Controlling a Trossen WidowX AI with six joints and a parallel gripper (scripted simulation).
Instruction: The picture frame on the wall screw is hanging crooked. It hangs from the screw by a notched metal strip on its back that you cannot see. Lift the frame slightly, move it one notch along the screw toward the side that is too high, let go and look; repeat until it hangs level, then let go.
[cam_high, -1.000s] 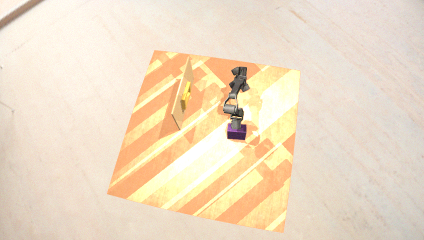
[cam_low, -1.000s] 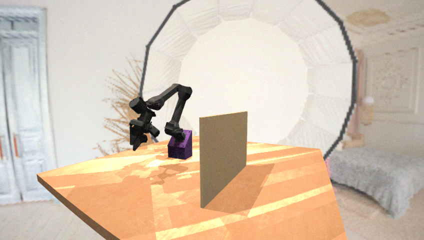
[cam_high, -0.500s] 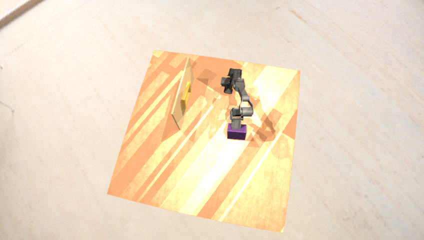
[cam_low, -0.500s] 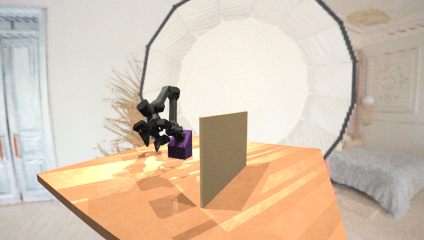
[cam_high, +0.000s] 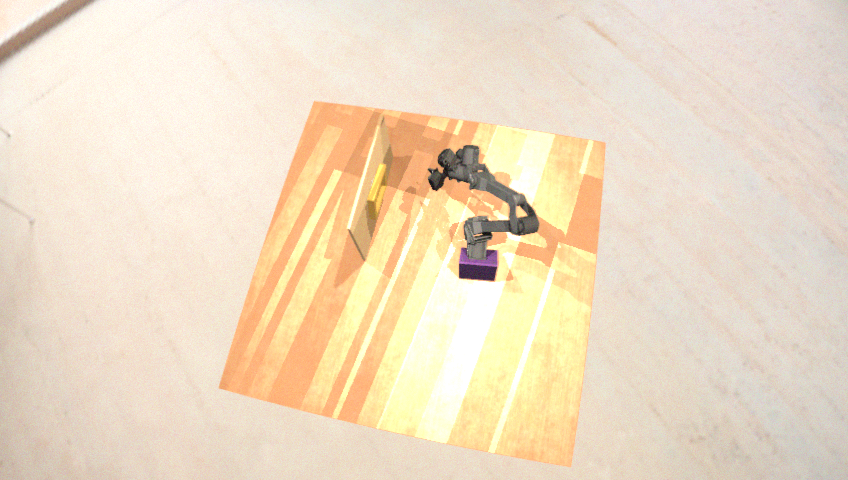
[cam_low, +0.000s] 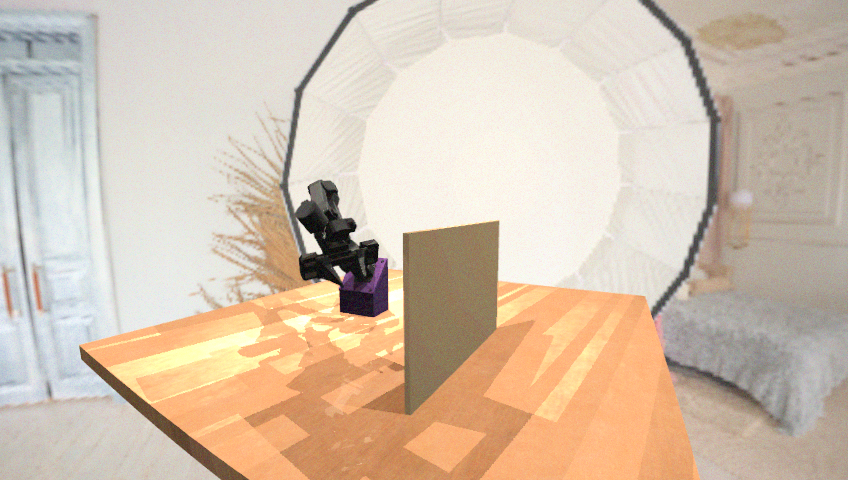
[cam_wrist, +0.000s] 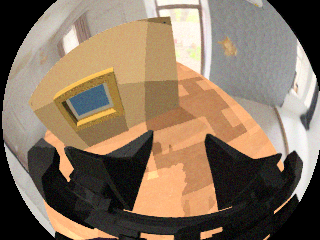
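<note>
Now: gripper tip 210 mm short of the picture frame, 100 mm to the right of it and 20 mm above it. The rest, counted from my gripper tip: wall panel (220 mm ahead, 90 mm to the left, 30 mm below).
</note>
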